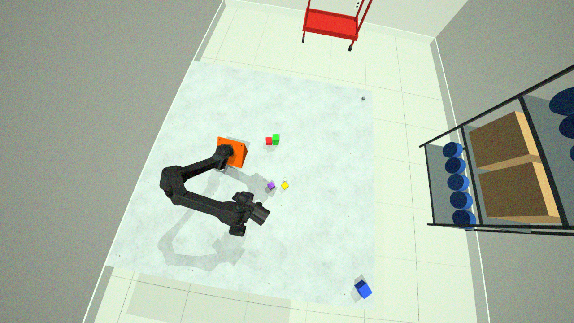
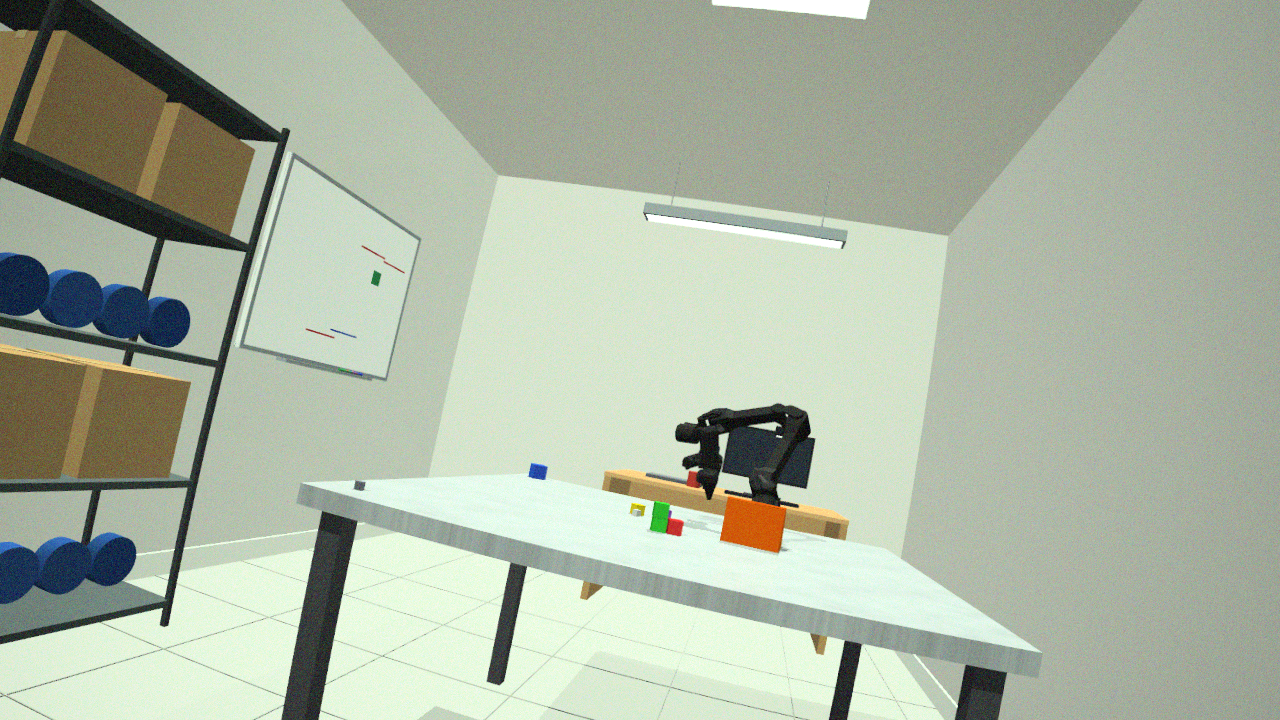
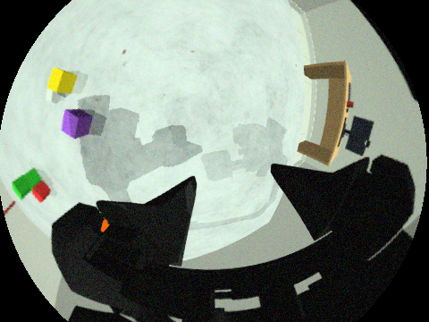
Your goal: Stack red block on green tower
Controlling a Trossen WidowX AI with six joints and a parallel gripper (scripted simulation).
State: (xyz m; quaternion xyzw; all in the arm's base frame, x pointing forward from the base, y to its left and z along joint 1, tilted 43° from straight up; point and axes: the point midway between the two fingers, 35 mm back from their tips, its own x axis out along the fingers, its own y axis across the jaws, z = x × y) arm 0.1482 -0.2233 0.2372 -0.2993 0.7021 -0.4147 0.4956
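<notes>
My gripper tip is 440 mm to the right of the red block, 70 mm short of it and 70 mm above it. Round my gripper tip: yellow cube (190 mm to the left, 190 mm ahead, 70 mm below); purple cube (180 mm to the left, 120 mm ahead, 70 mm below); blue cube (610 mm ahead, 270 mm to the right, 60 mm below).
</notes>
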